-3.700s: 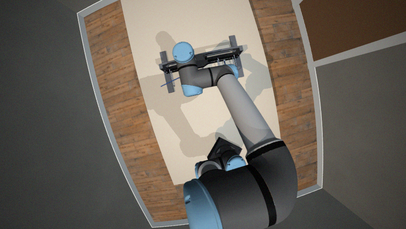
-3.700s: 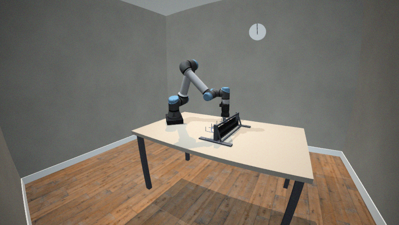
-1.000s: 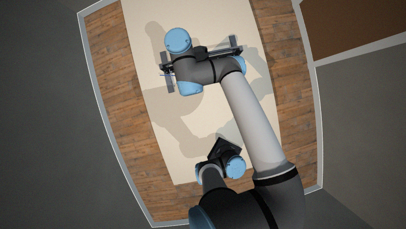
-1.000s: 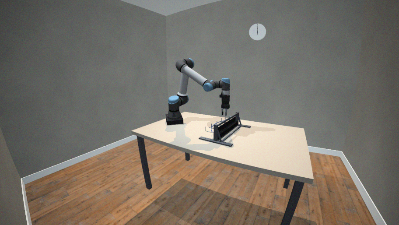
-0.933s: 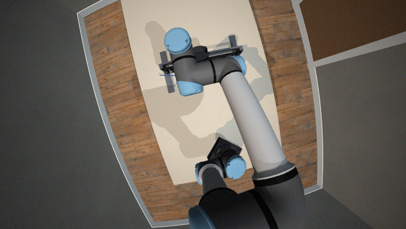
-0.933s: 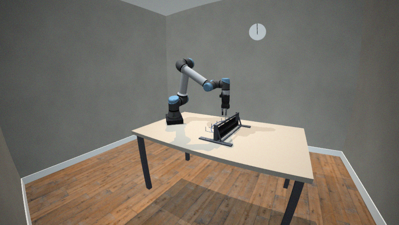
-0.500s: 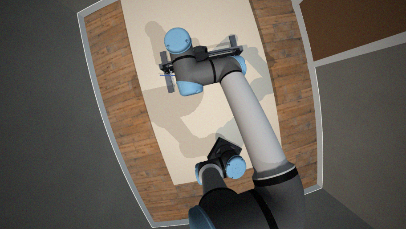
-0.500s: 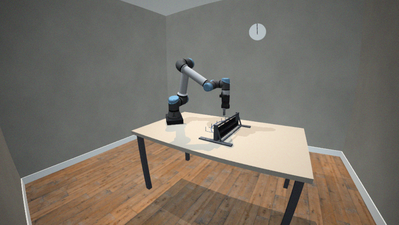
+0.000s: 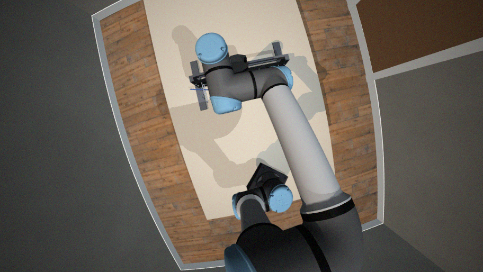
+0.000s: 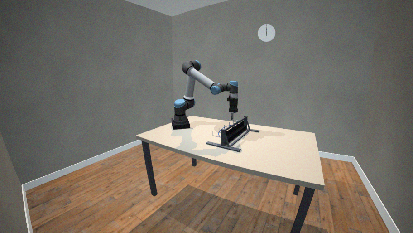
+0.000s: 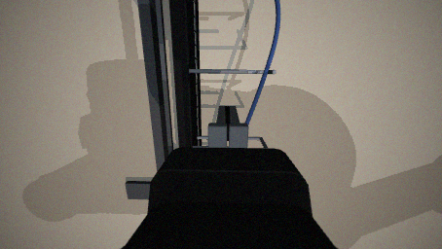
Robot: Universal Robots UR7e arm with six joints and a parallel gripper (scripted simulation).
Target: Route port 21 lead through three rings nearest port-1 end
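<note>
My hand is 6 cm short of the patch panel, 4 cm to the left of it and 10 cm above it.
</note>
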